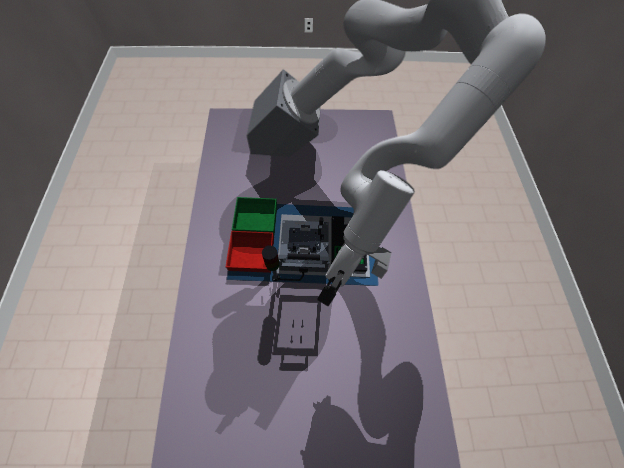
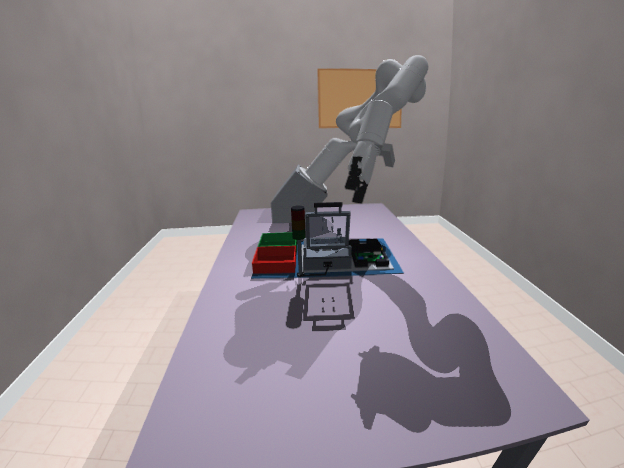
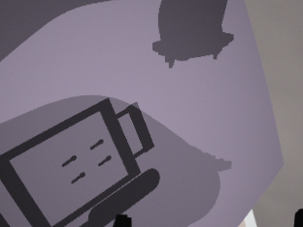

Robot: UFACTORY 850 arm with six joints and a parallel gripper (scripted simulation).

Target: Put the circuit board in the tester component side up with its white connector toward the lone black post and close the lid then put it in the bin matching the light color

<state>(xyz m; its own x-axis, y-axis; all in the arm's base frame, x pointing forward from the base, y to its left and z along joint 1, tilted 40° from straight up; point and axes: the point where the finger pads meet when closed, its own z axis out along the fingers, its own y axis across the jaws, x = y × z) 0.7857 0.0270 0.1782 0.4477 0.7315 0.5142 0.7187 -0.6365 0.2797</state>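
The green circuit board lies 22 cm behind my hand, 10 cm to the left of it and 31 cm below it. Also, from my hand: clear lid (13 cm behind, 7 cm to the right, 15 cm below); then red bin (20 cm behind, 28 cm to the right, 32 cm below); then tester nest (25 cm behind, 7 cm to the right, 26 cm below).
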